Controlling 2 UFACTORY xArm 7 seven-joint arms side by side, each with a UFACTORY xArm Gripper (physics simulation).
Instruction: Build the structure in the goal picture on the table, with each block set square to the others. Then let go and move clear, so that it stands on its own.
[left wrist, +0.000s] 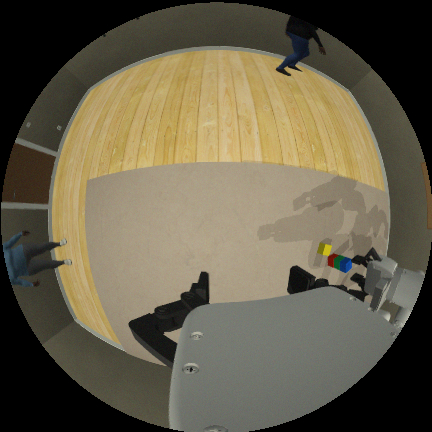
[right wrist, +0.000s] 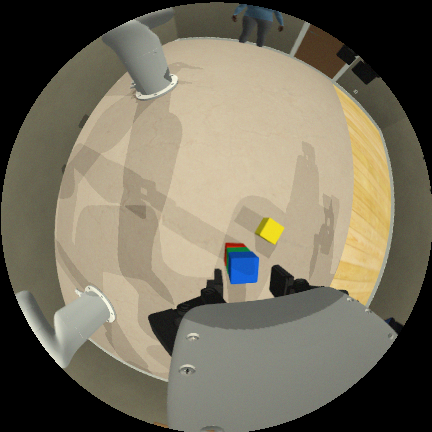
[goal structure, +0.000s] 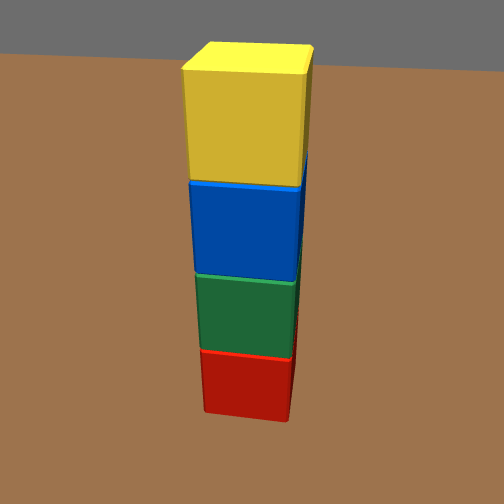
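A red block (left wrist: 332, 260) (right wrist: 234, 245) is at the bottom of a stack. A green block (left wrist: 339, 262) (right wrist: 239, 250) sits on it, and a blue block (left wrist: 345, 265) (right wrist: 244, 268) sits on top. The stack is upright, its blocks roughly lined up. A yellow block (left wrist: 325, 249) (right wrist: 270, 230) lies apart beside the stack, turned at an angle to it. My right gripper (left wrist: 352, 267) (right wrist: 246, 279) is open at the top of the stack, its fingers apart from the blue block. My left gripper (left wrist: 250, 283) is open and empty, well away from the blocks.
The beige table top (left wrist: 160, 225) (right wrist: 240, 125) carries broad arm shadows. Two grey arm bases (right wrist: 152, 75) (right wrist: 85, 312) stand on it in the right wrist view. A person in blue (left wrist: 22, 260) (right wrist: 257, 22) and a person in dark clothes (left wrist: 298, 45) are beyond the table.
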